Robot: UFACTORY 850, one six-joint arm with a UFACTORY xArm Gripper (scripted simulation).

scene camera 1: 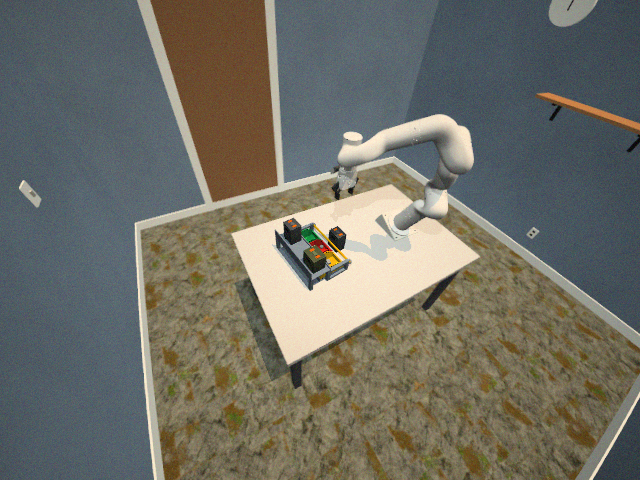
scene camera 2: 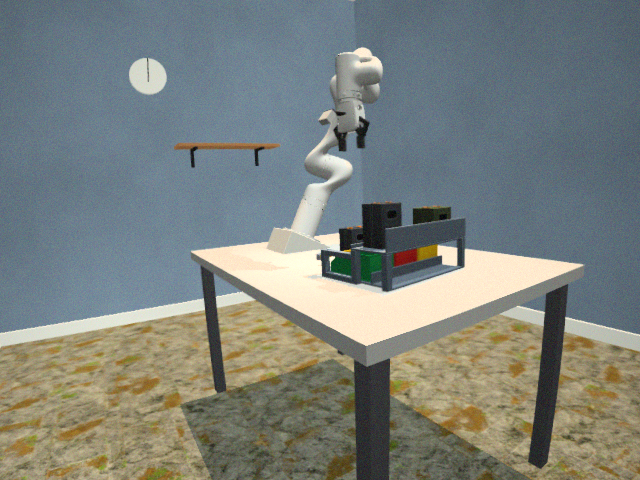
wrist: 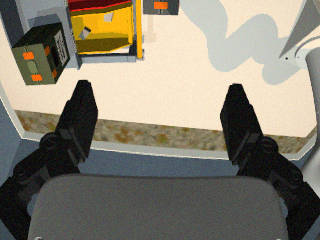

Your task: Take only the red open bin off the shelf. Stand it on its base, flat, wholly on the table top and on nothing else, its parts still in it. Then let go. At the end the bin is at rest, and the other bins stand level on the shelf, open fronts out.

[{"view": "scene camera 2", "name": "my gripper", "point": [351, 149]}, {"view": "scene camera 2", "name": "green bin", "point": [370, 262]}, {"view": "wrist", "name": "my gripper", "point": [159, 96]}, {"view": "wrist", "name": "yellow bin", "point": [105, 37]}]
